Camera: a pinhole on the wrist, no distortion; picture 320 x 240 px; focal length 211.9 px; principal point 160.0 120.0 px. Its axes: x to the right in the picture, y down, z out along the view. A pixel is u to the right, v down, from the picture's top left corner.
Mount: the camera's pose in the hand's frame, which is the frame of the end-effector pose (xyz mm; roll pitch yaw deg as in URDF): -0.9 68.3 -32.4 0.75 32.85 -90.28
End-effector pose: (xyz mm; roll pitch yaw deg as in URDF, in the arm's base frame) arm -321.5 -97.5 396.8 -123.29 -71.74 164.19
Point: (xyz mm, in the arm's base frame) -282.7 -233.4 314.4
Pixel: 258.1 8.9
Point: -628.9 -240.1 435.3
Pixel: 18.1 210.4
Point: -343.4 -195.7 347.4
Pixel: 199.3 62.3
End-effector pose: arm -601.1 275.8 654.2 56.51 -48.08 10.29
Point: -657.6 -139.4 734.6
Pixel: 111.7 111.3
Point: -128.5 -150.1 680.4
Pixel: 279.6 229.8
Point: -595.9 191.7 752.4
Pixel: 113.3 219.8
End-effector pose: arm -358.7 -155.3 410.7 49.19 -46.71 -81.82
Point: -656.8 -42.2 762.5
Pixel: 10.9 205.5
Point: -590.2 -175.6 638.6
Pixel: 97.5 229.5
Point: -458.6 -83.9 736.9
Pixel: outside the picture
